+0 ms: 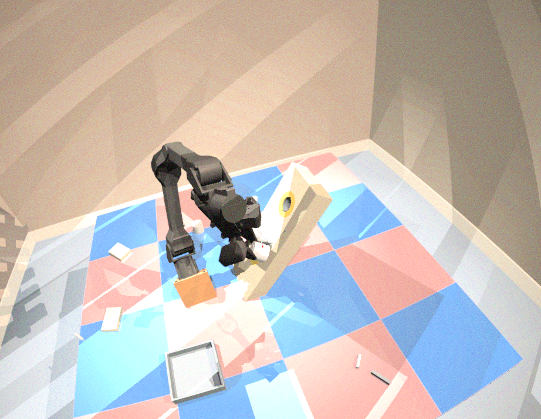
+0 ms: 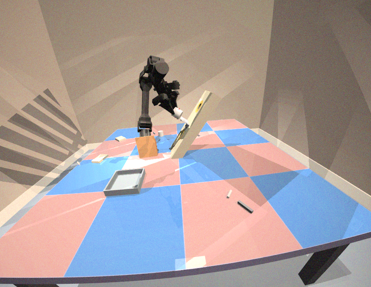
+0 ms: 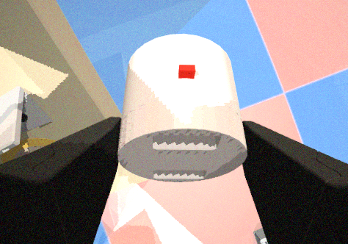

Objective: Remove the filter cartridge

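Now: the grey tray 28 cm below my gripper tip, 27 cm behind it and 11 cm to the right of it. From my gripper tip the other things lie so: white round filter cartridge (right at my gripper tip).
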